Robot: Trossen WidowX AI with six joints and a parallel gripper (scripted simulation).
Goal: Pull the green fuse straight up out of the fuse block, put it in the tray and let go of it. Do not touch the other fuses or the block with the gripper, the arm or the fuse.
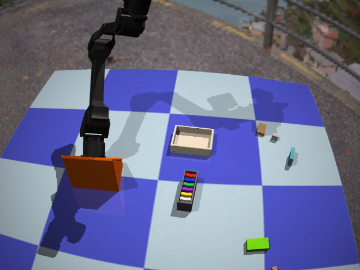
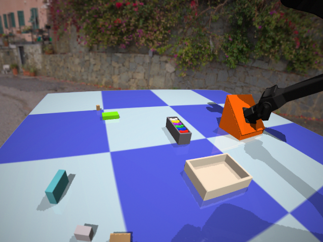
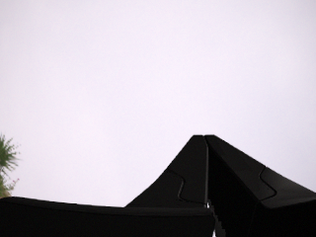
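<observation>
My gripper tip is now 670 mm above the green fuse, 150 mm to the left of it and 120 mm short of it. Also, from my gripper tip: tray: 690 mm below, 100 mm ahead, 60 mm to the left.
</observation>
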